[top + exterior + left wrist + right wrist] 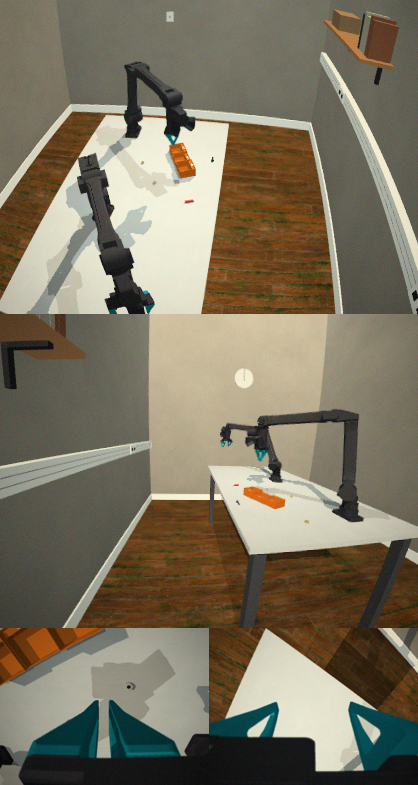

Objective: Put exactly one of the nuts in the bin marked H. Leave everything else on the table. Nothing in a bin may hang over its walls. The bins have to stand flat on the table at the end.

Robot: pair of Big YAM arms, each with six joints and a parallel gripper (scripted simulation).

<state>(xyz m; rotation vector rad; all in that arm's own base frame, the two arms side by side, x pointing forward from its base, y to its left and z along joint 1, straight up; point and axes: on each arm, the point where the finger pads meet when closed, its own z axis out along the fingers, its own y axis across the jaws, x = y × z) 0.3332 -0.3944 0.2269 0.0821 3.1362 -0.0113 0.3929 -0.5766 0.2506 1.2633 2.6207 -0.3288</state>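
The orange bin row is 20 mm ahead of my left hand, 130 mm to the left of it and 200 mm below it.
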